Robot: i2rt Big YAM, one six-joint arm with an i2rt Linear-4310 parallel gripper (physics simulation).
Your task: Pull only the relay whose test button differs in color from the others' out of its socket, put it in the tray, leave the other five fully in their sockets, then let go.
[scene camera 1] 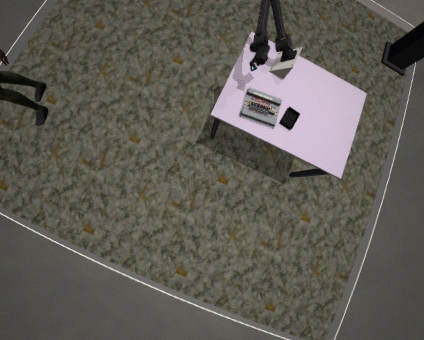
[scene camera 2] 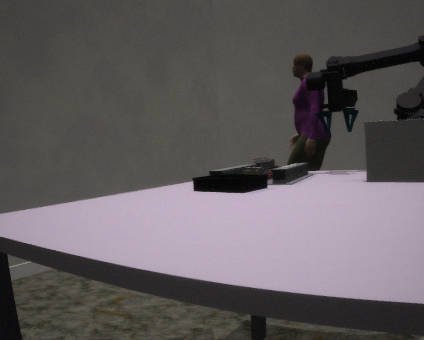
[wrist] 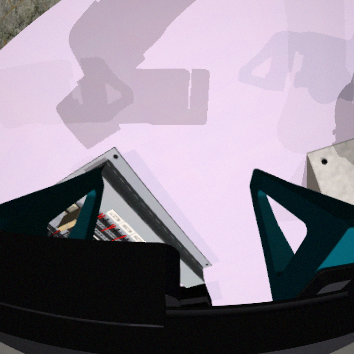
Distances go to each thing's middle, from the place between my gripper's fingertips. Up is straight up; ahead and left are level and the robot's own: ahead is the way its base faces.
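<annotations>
Hand 21 cm short of the relay panel (wrist: 122,166), 19 cm to the right of it, 14 cm above it.
</annotations>
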